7 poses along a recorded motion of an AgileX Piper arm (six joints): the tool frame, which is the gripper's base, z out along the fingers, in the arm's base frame.
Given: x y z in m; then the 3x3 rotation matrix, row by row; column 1 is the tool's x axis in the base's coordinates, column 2 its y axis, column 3 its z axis. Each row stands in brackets.
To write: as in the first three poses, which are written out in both.
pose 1, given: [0.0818, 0.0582, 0.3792], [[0.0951, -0.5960, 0.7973], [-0.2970, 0.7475, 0.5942], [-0.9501, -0.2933, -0.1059]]
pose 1, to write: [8.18, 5.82, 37.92], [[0.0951, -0.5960, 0.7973], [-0.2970, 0.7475, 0.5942], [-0.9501, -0.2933, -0.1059]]
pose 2, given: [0.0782, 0.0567, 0.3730], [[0.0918, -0.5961, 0.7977], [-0.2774, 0.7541, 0.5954], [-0.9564, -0.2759, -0.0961]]
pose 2, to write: [7.82, 5.67, 37.30], [[0.0918, -0.5961, 0.7977], [-0.2774, 0.7541, 0.5954], [-0.9564, -0.2759, -0.0961]]
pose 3, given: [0.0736, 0.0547, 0.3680], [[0.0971, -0.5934, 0.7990], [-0.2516, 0.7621, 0.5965], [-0.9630, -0.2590, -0.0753]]
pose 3, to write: [7.36, 5.47, 36.80], [[0.0971, -0.5934, 0.7990], [-0.2516, 0.7621, 0.5965], [-0.9630, -0.2590, -0.0753]]
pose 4, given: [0.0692, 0.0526, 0.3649], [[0.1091, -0.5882, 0.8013], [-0.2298, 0.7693, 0.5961], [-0.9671, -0.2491, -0.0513]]
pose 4, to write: [6.92, 5.26, 36.49], [[0.1091, -0.5882, 0.8013], [-0.2298, 0.7693, 0.5961], [-0.9671, -0.2491, -0.0513]]
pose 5, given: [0.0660, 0.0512, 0.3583], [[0.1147, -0.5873, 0.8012], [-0.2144, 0.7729, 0.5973], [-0.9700, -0.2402, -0.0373]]
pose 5, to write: [6.60, 5.12, 35.83], [[0.1147, -0.5873, 0.8012], [-0.2144, 0.7729, 0.5973], [-0.9700, -0.2402, -0.0373]]
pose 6, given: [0.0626, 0.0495, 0.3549], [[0.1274, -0.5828, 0.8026], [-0.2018, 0.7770, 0.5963], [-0.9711, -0.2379, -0.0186]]
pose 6, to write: [6.26, 4.95, 35.49], [[0.1274, -0.5828, 0.8026], [-0.2018, 0.7770, 0.5963], [-0.9711, -0.2379, -0.0186]]
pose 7, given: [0.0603, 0.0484, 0.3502], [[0.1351, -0.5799, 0.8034], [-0.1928, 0.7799, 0.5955], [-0.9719, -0.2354, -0.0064]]
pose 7, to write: [6.03, 4.84, 35.02], [[0.1351, -0.5799, 0.8034], [-0.1928, 0.7799, 0.5955], [-0.9719, -0.2354, -0.0064]]
